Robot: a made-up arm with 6 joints.
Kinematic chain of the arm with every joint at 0, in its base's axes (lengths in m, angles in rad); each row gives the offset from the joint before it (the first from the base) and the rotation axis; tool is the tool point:
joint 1: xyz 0 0 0.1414 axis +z
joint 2: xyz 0 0.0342 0 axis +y
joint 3: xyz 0 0 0.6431 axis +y
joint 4: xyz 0 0 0.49 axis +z
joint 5: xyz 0 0 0 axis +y
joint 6: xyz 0 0 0.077 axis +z
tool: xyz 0 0 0
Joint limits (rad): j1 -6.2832..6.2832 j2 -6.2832..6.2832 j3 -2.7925..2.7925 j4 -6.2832..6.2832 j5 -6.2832..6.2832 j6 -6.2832..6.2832
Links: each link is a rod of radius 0.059 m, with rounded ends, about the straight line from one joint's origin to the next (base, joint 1, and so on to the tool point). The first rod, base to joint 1, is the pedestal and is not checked.
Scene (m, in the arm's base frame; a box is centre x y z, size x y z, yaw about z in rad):
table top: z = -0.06
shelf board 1: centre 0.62 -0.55 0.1 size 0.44 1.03 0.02 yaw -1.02
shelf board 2: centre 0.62 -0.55 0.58 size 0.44 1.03 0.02 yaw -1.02
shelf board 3: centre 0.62 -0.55 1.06 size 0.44 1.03 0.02 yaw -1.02
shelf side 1: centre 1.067 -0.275 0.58 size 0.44 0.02 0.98 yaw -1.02
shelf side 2: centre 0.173 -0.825 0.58 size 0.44 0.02 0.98 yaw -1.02
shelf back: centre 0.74 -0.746 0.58 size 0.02 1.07 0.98 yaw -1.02
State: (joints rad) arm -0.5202 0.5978 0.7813 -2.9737 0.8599 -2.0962
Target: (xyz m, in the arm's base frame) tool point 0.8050 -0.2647 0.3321
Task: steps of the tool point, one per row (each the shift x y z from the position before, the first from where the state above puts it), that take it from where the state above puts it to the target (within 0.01 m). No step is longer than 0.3 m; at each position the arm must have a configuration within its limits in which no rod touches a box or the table.
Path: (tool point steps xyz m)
1: -0.0392 0.1045 0.0156
2: -0.0598 0.0971 0.0003
3: -0.0772 0.0854 -0.0159
4: 0.0960 0.0108 -0.2547
5: -0.0029 0.0355 -0.2456
6: 0.0634 -0.0851 0.0012
7: 0.0478 -0.0960 -0.0012

